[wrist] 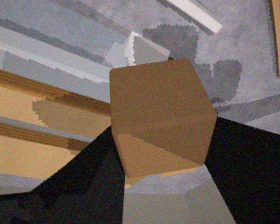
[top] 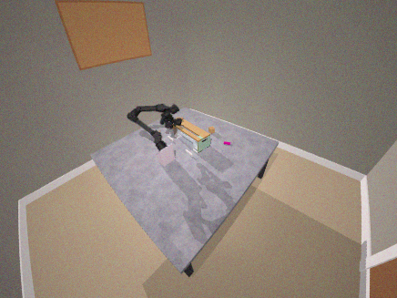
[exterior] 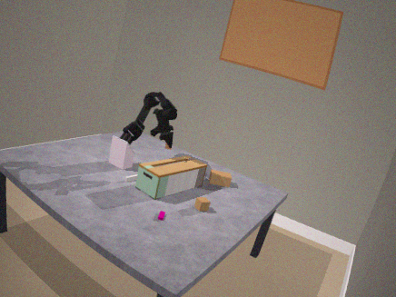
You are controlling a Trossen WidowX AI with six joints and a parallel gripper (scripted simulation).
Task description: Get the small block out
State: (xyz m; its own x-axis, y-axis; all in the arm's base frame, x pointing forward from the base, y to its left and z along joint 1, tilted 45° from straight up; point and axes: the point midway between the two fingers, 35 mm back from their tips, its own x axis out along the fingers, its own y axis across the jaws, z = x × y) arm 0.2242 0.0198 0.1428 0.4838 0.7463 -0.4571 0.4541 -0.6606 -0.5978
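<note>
The tan block is 1 cm behind my gripper tip, 1 cm to the right of it and 1 cm above it. Also, from my gripper tip: magenta piece: 25 cm ahead, 42 cm to the right, 17 cm below; then box: 6 cm ahead, 10 cm to the right, 11 cm below.
</note>
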